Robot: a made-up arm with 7 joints.
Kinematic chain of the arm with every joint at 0, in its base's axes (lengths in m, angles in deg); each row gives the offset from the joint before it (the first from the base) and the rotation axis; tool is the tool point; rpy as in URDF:
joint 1: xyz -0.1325 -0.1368 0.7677 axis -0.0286 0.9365 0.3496
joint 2: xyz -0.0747 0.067 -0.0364 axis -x
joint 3: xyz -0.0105 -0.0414 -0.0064 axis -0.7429 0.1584 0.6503
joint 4: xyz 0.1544 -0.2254 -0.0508 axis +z
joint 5: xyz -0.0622 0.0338 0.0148 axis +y
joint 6: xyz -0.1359 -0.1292 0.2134 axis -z
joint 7: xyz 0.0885 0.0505 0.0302 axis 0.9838 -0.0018 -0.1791
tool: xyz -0.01 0.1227 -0.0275 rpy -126.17 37.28 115
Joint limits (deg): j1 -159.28..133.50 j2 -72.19..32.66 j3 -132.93..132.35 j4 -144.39..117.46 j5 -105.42..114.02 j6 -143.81..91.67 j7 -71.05..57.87
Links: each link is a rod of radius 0.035 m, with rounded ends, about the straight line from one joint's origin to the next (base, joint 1, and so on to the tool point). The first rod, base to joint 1, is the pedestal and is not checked.
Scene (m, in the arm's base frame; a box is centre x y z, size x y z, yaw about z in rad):
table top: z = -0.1
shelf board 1: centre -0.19 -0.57 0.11 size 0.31 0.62 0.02 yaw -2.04
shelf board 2: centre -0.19 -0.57 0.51 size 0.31 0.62 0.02 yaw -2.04
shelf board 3: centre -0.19 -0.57 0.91 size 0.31 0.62 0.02 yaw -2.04
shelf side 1: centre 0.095 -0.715 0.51 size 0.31 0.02 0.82 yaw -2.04
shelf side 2: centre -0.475 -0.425 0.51 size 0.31 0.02 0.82 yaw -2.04
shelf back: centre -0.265 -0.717 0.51 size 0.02 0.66 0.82 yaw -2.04
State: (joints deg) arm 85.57 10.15 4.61 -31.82 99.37 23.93 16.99
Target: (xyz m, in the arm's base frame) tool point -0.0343 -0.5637 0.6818
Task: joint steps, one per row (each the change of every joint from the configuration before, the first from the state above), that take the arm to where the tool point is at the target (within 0.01 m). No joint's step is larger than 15 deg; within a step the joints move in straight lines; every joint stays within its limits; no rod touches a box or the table.
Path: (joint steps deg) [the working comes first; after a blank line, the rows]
Joints at the target: 68.79 24.52 -26.21 -65.22 87.85 53.94 19.45
Straight joint move there: touches shelf board 2.

1: -4.69 4.17 -3.13 -12.53 -8.07 5.12 -13.49
2: -4.69 4.17 -3.13 -12.54 -8.07 5.12 -13.49
3: -4.70 4.17 -3.13 -12.53 -8.06 5.12 -13.49
4: -0.90 0.62 -7.15 1.40 4.22 4.89 14.31
5: -0.90 0.62 -7.14 1.40 4.23 4.88 14.31
6: -0.90 0.62 -7.14 1.40 4.23 4.88 14.31

